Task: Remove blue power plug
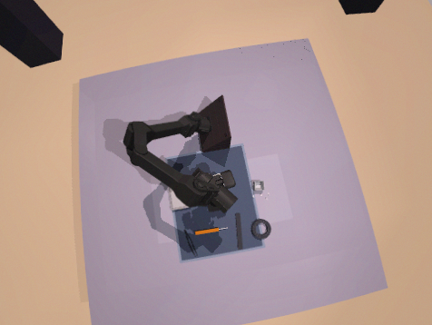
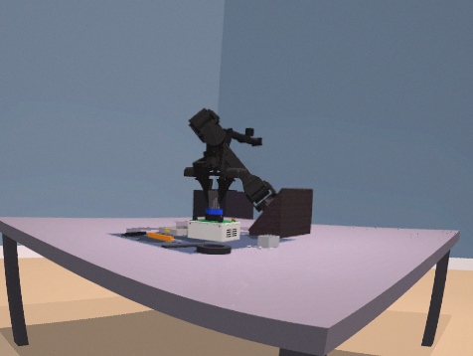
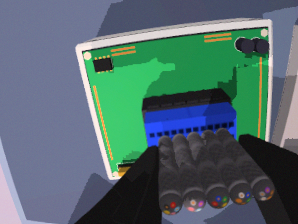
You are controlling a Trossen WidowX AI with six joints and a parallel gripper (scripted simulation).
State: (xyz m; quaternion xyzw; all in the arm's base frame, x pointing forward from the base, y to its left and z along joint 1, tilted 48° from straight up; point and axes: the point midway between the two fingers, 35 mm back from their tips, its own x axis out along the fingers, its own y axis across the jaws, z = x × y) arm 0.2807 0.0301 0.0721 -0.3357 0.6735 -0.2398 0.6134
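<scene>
Now: gripper tip 2 cm above the blue power plug. Round my gripper tip: black bar 19 cm ahead, 10 cm below, 9 cm to the left; grey tray 14 cm to the right, 10 cm below; dark blue mat 10 cm below, 5 cm ahead.
</scene>
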